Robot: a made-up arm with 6 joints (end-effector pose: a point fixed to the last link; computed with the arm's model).
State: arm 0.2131 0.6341 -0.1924 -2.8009 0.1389 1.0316
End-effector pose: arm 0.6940 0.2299 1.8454 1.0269 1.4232 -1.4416
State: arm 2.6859 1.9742 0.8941 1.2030 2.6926 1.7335
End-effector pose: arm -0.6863 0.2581 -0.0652 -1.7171 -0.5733 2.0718
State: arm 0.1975 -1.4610 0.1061 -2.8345 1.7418 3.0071
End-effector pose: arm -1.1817 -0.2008 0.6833 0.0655 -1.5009 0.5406
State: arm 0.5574 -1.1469 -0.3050 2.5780 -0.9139 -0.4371
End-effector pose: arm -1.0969 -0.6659 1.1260 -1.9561 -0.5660 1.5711
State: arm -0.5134 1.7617 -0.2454 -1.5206 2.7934 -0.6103
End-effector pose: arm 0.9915 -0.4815 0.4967 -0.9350 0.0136 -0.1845
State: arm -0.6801 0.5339 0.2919 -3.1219 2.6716 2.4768
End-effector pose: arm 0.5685 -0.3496 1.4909 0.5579 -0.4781 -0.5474
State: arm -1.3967 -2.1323 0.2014 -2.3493 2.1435 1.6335
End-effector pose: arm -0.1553 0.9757 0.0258 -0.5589 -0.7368 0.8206
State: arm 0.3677 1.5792 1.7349 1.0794 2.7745 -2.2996
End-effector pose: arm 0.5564 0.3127 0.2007 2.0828 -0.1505 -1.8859
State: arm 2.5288 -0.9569 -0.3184 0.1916 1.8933 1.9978
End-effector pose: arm 0.7562 -0.6232 1.2926 1.4695 0.5495 -0.9102
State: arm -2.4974 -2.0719 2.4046 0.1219 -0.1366 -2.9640
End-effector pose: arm 0.3476 0.1785 0.9857 -0.6975 1.2438 0.7253
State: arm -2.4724 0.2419 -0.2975 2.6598 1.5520 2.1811
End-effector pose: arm 0.0706 -0.1251 1.8146 0.0919 -1.4054 -2.6061
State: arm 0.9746 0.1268 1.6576 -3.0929 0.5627 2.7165
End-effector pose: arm 0.4086 0.7150 1.2431 -1.1319 2.4033 -0.2346
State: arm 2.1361 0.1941 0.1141 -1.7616 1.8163 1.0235
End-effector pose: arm -0.0863 0.2742 1.7724 0.3281 -2.6837 -0.9622
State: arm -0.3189 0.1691 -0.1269 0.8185 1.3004 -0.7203
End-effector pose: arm 0.3359 0.0789 1.8854 -0.5278 2.5731 -0.8352
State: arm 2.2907 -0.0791 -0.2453 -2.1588 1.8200 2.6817
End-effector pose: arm 0.2110 -0.1543 1.7563 -0.5692 -0.3023 -2.8110
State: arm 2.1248 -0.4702 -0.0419 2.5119 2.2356 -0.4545
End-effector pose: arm 0.1866 -0.5473 1.5980 -1.2514 -1.3741 -0.3466
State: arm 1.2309 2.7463 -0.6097 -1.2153 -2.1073 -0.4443
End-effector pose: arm 0.0367 0.7796 -0.2514 -1.4545 0.4563 0.4029
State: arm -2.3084 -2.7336 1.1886 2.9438 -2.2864 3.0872
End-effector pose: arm 0.5443 0.5430 0.1588 2.3672 0.8873 -0.9382
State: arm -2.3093 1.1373 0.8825 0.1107 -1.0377 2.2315
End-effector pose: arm -0.8479 -1.0065 0.7182 0.5280 0.7914 0.4334
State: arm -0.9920 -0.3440 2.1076 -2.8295 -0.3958 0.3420
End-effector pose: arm 0.3709 -0.3498 1.0755 0.2501 -1.0120 1.9208
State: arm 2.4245 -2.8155 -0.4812 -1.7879 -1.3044 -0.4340
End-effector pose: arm -0.0363 -0.2776 -0.6864 -2.1093 -1.3192 0.0491
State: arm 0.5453 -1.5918 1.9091 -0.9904 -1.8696 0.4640
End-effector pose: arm -0.6375 -0.1247 1.1654 -0.7423 0.0323 -0.4143
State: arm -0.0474 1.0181 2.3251 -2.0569 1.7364 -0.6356
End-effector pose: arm 0.5859 -0.0660 0.4466 0.4401 0.8551 1.8717
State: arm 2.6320 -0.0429 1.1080 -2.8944 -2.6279 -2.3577
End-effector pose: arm -0.4169 0.1305 1.4067 0.9597 -0.8190 1.9632
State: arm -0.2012 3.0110 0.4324 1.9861 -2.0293 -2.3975
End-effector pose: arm -0.1506 -0.0554 -0.5520 -0.6768 0.2683 1.1849
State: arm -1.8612 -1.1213 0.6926 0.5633 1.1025 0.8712
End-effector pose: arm 0.3516 0.6798 1.5409 0.9188 2.0015 0.0305
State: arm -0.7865 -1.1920 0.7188 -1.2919 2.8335 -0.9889
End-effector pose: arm -0.5310 0.6304 1.2346 -1.3004 -1.8352 -0.5685
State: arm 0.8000 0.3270 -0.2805 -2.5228 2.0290 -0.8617
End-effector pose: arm 0.1175 0.1385 1.7485 -1.5255 -1.5853 0.3200
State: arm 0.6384 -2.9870 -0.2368 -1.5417 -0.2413 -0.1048
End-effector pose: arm -0.0796 0.0705 -0.8187 1.9327 -0.9864 1.6046
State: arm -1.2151 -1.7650 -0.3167 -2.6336 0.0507 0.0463
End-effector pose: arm -0.3745 1.2697 0.1095 1.8529 -1.4866 0.1723
